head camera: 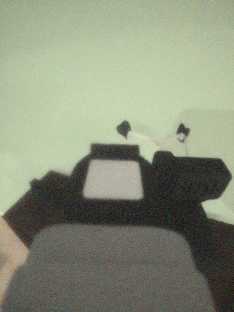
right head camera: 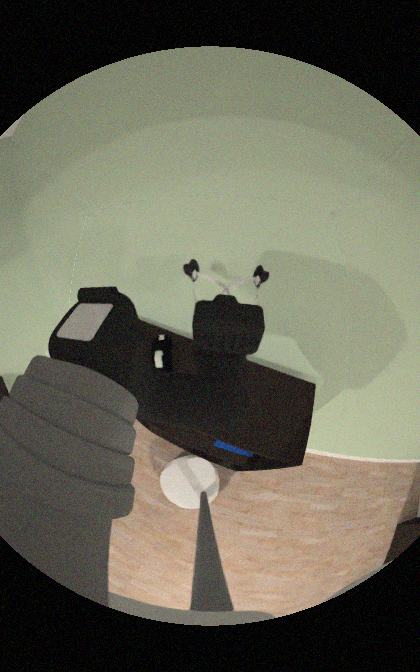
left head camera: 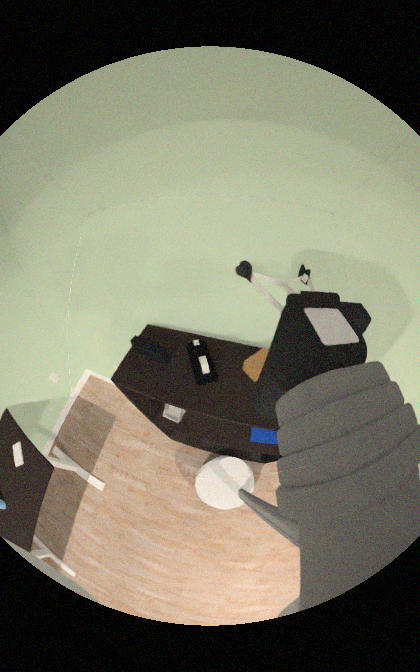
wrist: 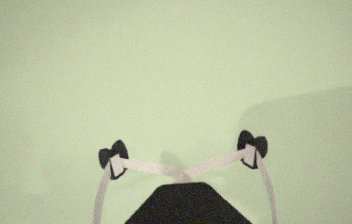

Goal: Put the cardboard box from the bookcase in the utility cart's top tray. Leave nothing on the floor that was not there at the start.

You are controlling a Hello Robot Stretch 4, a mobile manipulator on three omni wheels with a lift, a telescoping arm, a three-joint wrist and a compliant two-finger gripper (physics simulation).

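Frame: origin at the robot's base, x ahead, y left, z up, level; centimetres.
Where they show: gripper, between the fingertips: (head camera: 152,126) (wrist: 182,148).
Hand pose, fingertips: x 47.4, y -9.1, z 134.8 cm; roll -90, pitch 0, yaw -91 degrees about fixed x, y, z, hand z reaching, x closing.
Observation:
After its pixels a point has its place.
My gripper (head camera: 153,130) @[z 134.8, x 47.4, y -9.1 cm] (left head camera: 274,272) (right head camera: 226,272) (wrist: 182,148) @[z 134.8, x 47.4, y -9.1 cm] is open and empty, its fingers spread in front of the pale green wall, above the bookcase. The cardboard box (left head camera: 254,364), a tan block, lies on top of the dark brown bookcase (left head camera: 225,397) (right head camera: 285,415). It is partly hidden behind my arm in the left head view and hidden behind the wrist and gripper body in the right head view. It does not show in the wrist view. I cannot make out the utility cart in these views.
A black object with white parts (left head camera: 207,376) (right head camera: 167,350) and a dark item (left head camera: 151,349) lie on the bookcase top. A blue item (left head camera: 264,435) (right head camera: 233,448) shows at its front. A white disc (left head camera: 212,490) (right head camera: 175,485) is on the floor before it. A dark table (left head camera: 25,490) stands left.

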